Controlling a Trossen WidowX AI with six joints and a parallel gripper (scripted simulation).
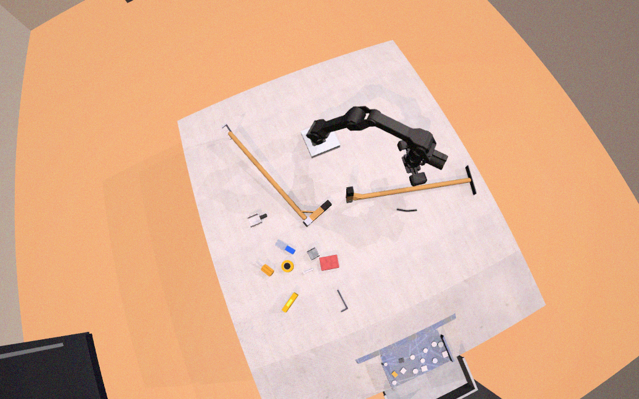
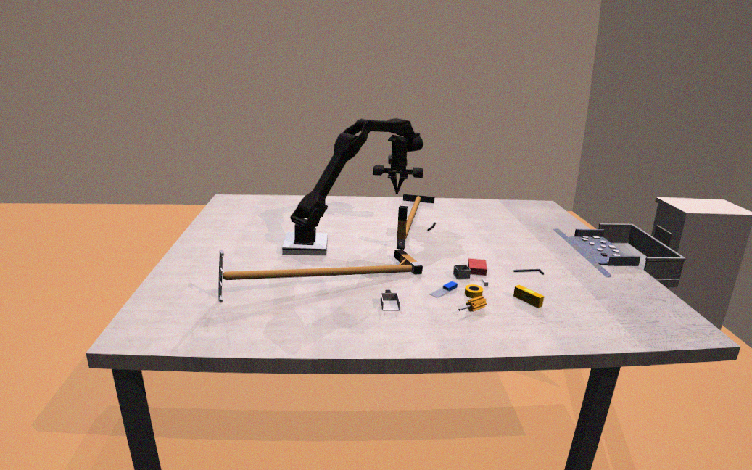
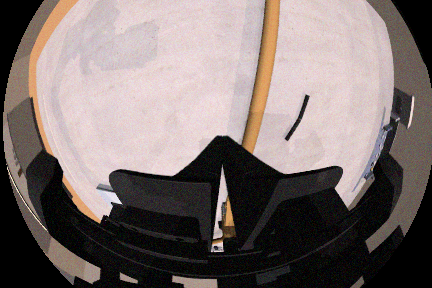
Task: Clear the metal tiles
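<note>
Right now the long scraper is 6 cm below my gripper tip, 6 cm ahead of it and 2 cm to the left of it. The rest, counted from my gripper tip: grey box: 49 cm to the right, 16 cm ahead, 11 cm below; blue piece: 59 cm to the right, 12 cm below, 9 cm ahead; red block: 44 cm to the right, 22 cm ahead, 11 cm below.
</note>
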